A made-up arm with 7 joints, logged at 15 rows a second.
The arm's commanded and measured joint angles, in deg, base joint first. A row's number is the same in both.
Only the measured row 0 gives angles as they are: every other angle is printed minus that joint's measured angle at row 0.
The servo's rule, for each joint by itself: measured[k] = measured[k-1] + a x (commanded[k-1-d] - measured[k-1]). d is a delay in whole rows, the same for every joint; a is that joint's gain. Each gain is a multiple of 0.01, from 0.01 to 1. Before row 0 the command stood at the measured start. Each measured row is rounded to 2 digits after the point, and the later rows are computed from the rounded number. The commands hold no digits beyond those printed.
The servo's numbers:
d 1
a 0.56 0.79 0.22 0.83 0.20 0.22 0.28
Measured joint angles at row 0: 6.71 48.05 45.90 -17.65 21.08 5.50 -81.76
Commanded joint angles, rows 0 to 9: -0.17 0.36 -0.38 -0.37 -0.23 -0.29 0.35; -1.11 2.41 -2.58 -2.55 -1.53 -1.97 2.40; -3.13 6.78 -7.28 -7.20 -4.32 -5.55 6.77; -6.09 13.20 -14.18 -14.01 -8.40 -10.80 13.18; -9.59 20.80 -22.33 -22.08 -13.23 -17.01 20.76; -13.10 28.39 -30.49 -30.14 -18.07 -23.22 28.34; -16.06 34.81 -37.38 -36.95 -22.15 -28.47 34.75; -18.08 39.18 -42.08 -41.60 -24.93 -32.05 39.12; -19.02 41.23 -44.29 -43.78 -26.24 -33.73 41.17; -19.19 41.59 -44.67 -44.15 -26.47 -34.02 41.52
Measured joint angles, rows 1 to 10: 0.00 0.00 0.00 0.00 0.00 0.00 0.00; -0.10 0.28 -0.08 -0.31 -0.05 -0.06 0.10; -0.67 1.96 -0.63 -2.17 -0.35 -0.48 0.74; -2.05 5.77 -2.09 -6.34 -1.14 -1.60 2.43; -4.31 11.64 -4.75 -12.71 -2.59 -3.62 5.44; -7.27 18.88 -8.62 -20.49 -4.72 -6.57 9.73; -10.53 26.39 -13.43 -28.50 -7.39 -10.23 14.94; -13.63 33.04 -18.70 -35.51 -10.34 -14.24 20.49; -16.12 37.89 -23.84 -40.56 -13.26 -18.16 25.71; -17.74 40.53 -28.34 -43.23 -15.86 -21.59 30.04
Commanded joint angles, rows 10 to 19: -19.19 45.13 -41.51 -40.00 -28.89 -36.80 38.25; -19.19 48.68 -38.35 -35.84 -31.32 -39.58 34.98; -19.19 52.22 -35.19 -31.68 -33.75 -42.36 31.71; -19.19 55.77 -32.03 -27.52 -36.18 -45.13 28.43; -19.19 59.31 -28.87 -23.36 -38.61 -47.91 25.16; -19.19 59.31 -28.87 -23.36 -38.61 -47.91 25.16; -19.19 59.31 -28.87 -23.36 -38.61 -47.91 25.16; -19.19 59.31 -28.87 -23.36 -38.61 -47.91 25.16; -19.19 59.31 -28.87 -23.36 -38.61 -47.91 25.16; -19.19 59.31 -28.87 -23.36 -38.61 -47.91 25.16
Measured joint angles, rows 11 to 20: -18.55 41.37 -31.93 -43.99 -17.98 -24.32 33.25; -18.91 44.34 -34.04 -40.68 -20.16 -27.07 34.65; -19.07 47.77 -34.99 -36.66 -22.39 -29.82 34.74; -19.14 51.29 -35.03 -32.53 -24.66 -32.58 33.89; -19.17 54.83 -34.37 -28.37 -26.96 -35.34 32.36; -19.18 58.37 -33.16 -24.21 -29.29 -38.11 30.34; -19.19 59.11 -32.22 -23.50 -31.15 -40.27 28.89; -19.19 59.27 -31.48 -23.38 -32.64 -41.95 27.85; -19.19 59.30 -30.91 -23.36 -33.83 -43.26 27.10; -19.19 59.31 -30.46 -23.36 -34.79 -44.28 26.56
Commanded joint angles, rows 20 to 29: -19.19 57.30 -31.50 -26.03 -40.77 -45.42 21.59; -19.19 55.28 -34.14 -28.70 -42.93 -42.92 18.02; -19.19 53.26 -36.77 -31.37 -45.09 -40.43 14.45; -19.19 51.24 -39.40 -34.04 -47.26 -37.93 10.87; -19.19 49.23 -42.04 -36.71 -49.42 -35.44 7.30; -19.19 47.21 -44.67 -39.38 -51.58 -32.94 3.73; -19.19 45.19 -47.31 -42.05 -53.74 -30.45 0.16; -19.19 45.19 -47.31 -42.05 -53.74 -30.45 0.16; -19.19 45.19 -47.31 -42.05 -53.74 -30.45 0.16; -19.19 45.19 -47.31 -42.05 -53.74 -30.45 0.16
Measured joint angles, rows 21 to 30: -19.19 59.31 -30.11 -23.36 -35.55 -45.08 26.17; -19.19 57.72 -30.42 -25.58 -36.59 -45.15 24.89; -19.19 55.79 -31.24 -28.17 -37.86 -44.66 22.97; -19.19 53.79 -32.46 -30.83 -39.31 -43.73 20.58; -19.19 51.78 -33.99 -33.49 -40.90 -42.45 17.86; -19.19 49.77 -35.76 -36.16 -42.60 -40.91 14.90; -19.19 47.75 -37.72 -38.83 -44.40 -39.16 11.77; -19.19 45.73 -39.83 -41.50 -46.27 -37.24 8.52; -19.19 45.30 -41.48 -41.96 -47.76 -35.75 6.18; -19.19 45.21 -42.76 -42.03 -48.96 -34.58 4.49
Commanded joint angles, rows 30 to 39: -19.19 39.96 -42.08 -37.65 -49.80 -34.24 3.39; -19.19 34.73 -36.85 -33.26 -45.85 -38.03 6.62; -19.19 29.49 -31.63 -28.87 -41.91 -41.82 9.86; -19.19 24.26 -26.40 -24.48 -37.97 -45.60 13.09; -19.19 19.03 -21.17 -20.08 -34.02 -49.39 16.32; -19.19 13.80 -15.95 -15.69 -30.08 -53.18 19.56; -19.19 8.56 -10.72 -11.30 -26.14 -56.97 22.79; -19.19 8.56 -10.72 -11.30 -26.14 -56.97 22.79; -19.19 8.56 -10.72 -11.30 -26.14 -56.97 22.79; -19.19 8.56 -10.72 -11.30 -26.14 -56.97 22.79
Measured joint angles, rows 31 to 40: -19.19 45.19 -43.76 -42.05 -49.92 -33.67 3.28; -19.19 41.06 -43.39 -38.40 -49.90 -33.80 3.31; -19.19 36.06 -41.95 -34.13 -49.09 -34.73 4.24; -19.19 30.87 -39.68 -29.76 -47.65 -36.29 5.81; -19.19 25.65 -36.76 -25.38 -45.71 -38.34 7.85; -19.19 20.42 -33.33 -20.98 -43.37 -40.77 10.22; -19.19 15.19 -29.51 -16.59 -40.71 -43.50 12.84; -19.19 9.95 -25.38 -12.20 -37.80 -46.46 15.63; -19.19 8.85 -22.15 -11.45 -35.47 -48.77 17.63; -19.19 8.62 -19.64 -11.33 -33.60 -50.57 19.07
